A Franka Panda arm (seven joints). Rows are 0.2 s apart.
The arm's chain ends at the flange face. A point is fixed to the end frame.
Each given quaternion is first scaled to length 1.
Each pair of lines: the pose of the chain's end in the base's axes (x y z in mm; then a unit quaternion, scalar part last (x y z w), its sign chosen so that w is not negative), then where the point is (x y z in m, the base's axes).
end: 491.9 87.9 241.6 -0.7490 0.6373 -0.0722 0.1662
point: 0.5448 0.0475 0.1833
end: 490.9 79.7 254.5 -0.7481 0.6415 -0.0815 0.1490
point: 0.5427 0.0365 0.1973
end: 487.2 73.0 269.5 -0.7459 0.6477 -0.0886 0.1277
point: 0.5372 0.0266 0.2131
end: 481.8 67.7 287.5 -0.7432 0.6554 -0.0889 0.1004
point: 0.5288 0.0182 0.2312
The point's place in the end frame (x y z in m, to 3 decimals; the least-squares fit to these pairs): 0.055 -0.024 0.065
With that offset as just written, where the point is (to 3 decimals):
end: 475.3 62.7 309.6 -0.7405 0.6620 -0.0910 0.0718
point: 0.519 0.010 0.254
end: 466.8 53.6 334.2 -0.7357 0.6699 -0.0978 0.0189
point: 0.506 -0.005 0.281
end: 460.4 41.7 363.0 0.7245 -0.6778 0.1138 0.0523
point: 0.493 -0.025 0.315
